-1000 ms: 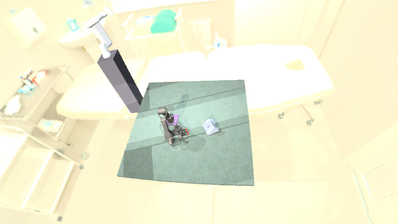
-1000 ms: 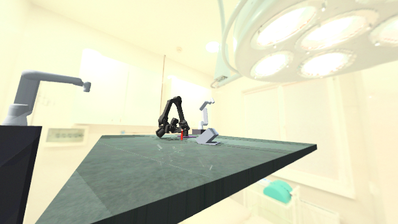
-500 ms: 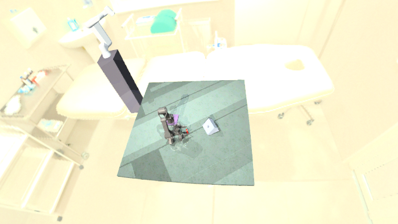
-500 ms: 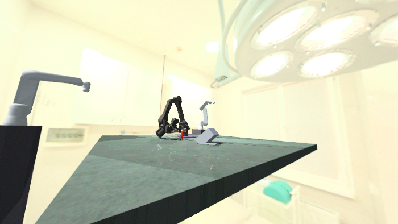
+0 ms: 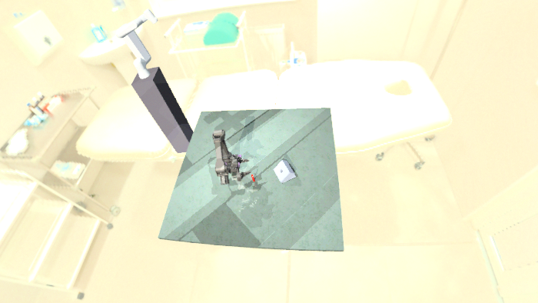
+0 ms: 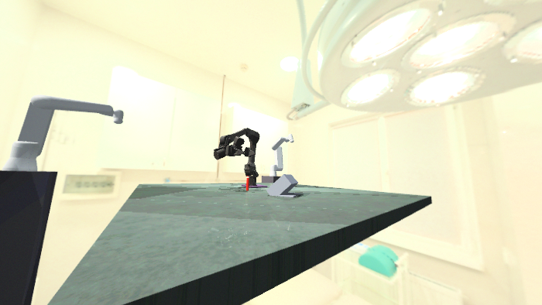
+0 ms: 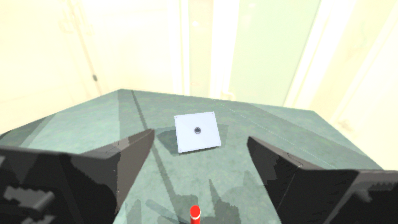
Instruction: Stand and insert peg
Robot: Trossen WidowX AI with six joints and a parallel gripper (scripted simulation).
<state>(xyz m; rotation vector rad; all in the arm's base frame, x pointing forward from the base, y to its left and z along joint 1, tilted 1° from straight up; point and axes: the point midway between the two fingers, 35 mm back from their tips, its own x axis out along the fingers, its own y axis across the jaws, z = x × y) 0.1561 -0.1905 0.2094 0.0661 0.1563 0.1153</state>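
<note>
My gripper tip is now 16 cm above the red peg, 1 cm to the right of it and 1 cm past it. Round my gripper tip: sloped panel 23 cm ahead, 17 cm below, 3 cm to the left.
</note>
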